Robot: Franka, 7 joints.
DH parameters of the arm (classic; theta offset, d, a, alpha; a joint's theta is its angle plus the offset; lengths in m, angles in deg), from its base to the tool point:
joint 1: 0 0.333 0 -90
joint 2: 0 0 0 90
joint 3: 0 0.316 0.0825 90
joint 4: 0 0 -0.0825 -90
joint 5: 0 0.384 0 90
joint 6: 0 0 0.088 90
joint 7: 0 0.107 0 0
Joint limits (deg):
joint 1: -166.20..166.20
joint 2: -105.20..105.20
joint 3: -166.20..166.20
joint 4: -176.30..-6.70
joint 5: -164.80..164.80
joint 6: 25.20..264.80
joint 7: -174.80..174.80
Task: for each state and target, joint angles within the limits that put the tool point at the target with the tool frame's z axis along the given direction. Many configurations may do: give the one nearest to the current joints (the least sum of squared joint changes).
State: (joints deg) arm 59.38 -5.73 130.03 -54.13 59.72 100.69 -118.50
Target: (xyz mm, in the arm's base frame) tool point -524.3 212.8 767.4 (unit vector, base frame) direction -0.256 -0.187 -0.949
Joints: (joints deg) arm 19.47 -19.91 113.18 -54.31 39.13 70.53 -118.50
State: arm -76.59 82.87 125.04 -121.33 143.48 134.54 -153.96
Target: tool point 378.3 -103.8 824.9 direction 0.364 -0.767 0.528
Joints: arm -62.20 93.65 146.93 -120.33 159.69 89.59 -153.96
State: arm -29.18 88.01 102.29 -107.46 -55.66 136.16 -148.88
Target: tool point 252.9 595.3 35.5 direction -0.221 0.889 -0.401
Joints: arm 13.73 98.27 57.40 -95.99 -45.42 192.88 -148.88
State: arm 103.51 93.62 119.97 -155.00 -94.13 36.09 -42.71
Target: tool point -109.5 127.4 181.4 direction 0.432 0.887 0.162
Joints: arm 74.90 57.34 71.46 -176.18 -90.93 25.20 -42.71
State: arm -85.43 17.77 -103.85 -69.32 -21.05 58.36 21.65
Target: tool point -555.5 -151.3 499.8 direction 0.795 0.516 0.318
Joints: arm -113.54 71.80 -83.37 -75.35 -45.11 43.22 21.65
